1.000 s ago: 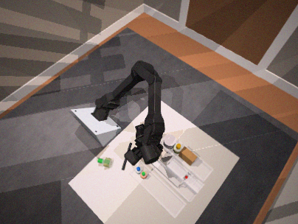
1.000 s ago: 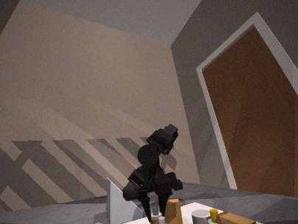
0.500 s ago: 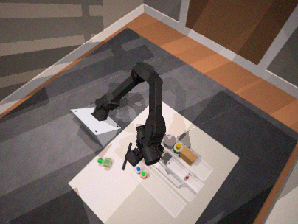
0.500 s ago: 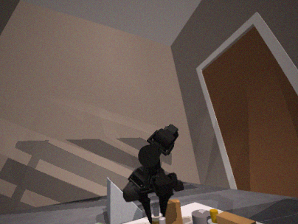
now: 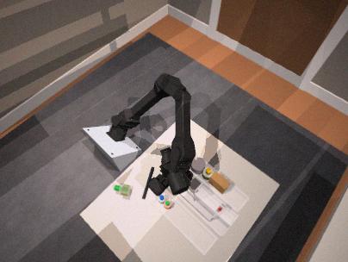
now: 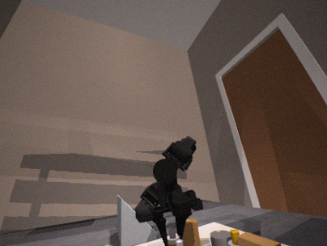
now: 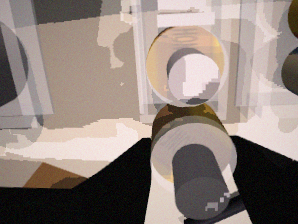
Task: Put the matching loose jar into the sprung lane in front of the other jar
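Right now my gripper tip is 70 mm past the black rod, 60 mm to the left of it and 40 mm above it. Also, from my gripper tip: clear lane rack (170 mm ahead, 30 mm below, 20 mm to the left); then yellow-lidded jar (130 mm to the left, 100 mm ahead); then grey round thing (130 mm to the left, 40 mm ahead, 20 mm below).
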